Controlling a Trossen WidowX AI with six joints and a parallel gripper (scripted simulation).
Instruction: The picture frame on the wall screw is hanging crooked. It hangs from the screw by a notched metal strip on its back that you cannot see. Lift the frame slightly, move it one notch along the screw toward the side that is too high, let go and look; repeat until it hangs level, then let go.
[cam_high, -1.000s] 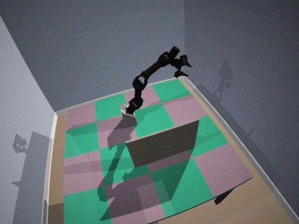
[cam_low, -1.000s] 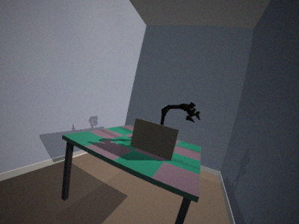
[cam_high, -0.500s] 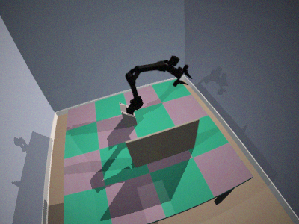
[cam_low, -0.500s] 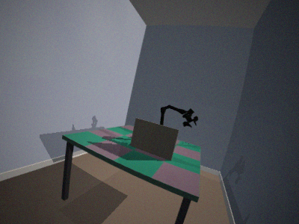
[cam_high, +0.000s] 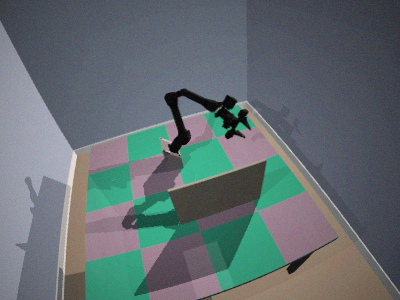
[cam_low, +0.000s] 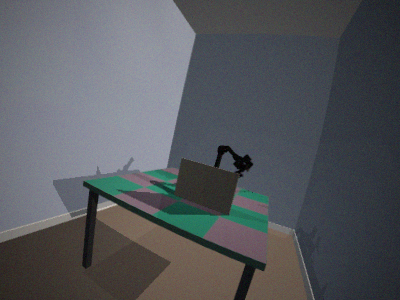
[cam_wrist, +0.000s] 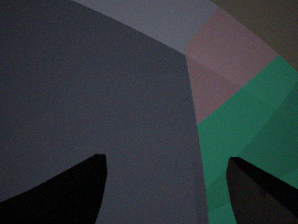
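My gripper tip is 250 mm to the left of the picture frame, 200 mm short of it and 120 mm above it. From my gripper tip the other things lie so: wall panel: 250 mm to the right, 210 mm ahead, 130 mm below.
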